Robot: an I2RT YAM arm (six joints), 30 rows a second.
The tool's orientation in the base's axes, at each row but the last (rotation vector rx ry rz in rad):
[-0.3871 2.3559 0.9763]
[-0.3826 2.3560 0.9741]
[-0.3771 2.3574 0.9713]
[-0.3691 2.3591 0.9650]
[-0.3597 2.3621 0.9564]
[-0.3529 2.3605 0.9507]
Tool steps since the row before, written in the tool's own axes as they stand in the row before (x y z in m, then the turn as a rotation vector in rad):
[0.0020 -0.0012 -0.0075 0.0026 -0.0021 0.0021]
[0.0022 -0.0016 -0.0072 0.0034 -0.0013 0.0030]
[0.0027 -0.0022 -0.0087 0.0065 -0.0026 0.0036]
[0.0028 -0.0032 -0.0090 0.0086 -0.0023 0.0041]
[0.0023 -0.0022 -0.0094 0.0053 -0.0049 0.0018]
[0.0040 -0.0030 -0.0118 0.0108 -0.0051 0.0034]
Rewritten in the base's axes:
[-0.0039 -0.0063 0.0025 -0.0003 -0.0001 -0.0039]
[-0.0038 -0.0064 0.0020 -0.0010 0.0011 -0.0045]
[-0.0046 -0.0079 0.0022 -0.0027 0.0005 -0.0074]
[-0.0044 -0.0088 0.0018 -0.0043 0.0009 -0.0088]
[-0.0046 -0.0083 0.0030 -0.0014 -0.0024 -0.0069]
[-0.0067 -0.0105 0.0029 -0.0051 -0.0016 -0.0112]

